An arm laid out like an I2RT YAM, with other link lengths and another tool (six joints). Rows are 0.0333 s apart.
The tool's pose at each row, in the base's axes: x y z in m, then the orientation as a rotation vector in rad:
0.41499 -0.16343 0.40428 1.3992 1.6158 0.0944
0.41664 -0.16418 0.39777 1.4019 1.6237 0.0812
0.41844 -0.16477 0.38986 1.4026 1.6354 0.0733
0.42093 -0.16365 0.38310 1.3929 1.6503 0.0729
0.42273 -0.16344 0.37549 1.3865 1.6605 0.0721
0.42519 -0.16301 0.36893 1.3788 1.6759 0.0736
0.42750 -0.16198 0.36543 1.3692 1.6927 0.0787
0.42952 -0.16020 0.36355 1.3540 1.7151 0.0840
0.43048 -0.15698 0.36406 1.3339 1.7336 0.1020
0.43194 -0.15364 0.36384 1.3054 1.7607 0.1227
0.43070 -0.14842 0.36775 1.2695 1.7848 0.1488
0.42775 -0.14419 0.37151 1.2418 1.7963 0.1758
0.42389 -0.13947 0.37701 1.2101 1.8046 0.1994
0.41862 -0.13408 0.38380 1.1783 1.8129 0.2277
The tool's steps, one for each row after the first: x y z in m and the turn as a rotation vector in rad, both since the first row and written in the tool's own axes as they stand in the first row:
0.00345 -0.00298 0.00498 0.0113 0.0001 -0.0072
0.00788 -0.00665 0.01074 0.0198 0.0051 -0.0152
0.01307 -0.00854 0.01550 0.0187 0.0134 -0.0274
0.01796 -0.01175 0.02069 0.0184 0.0189 -0.0359
0.02248 -0.01378 0.02567 0.0178 0.0291 -0.0464
0.02565 -0.01387 0.02860 0.0147 0.0416 -0.0572
0.02842 -0.01294 0.03009 0.0099 0.0571 -0.0734
0.03080 -0.01084 0.02886 -0.0058 0.0747 -0.0857
0.03377 -0.00879 0.02830 -0.0250 0.0983 -0.1054
0.03547 -0.00556 0.02276 -0.0522 0.1211 -0.1258
0.03626 -0.00399 0.01662 -0.0791 0.1371 -0.1358
0.03630 -0.00187 0.00869 -0.1078 0.1485 -0.1481
0.03595 0.00024 -0.00123 -0.1387 0.1627 -0.1586

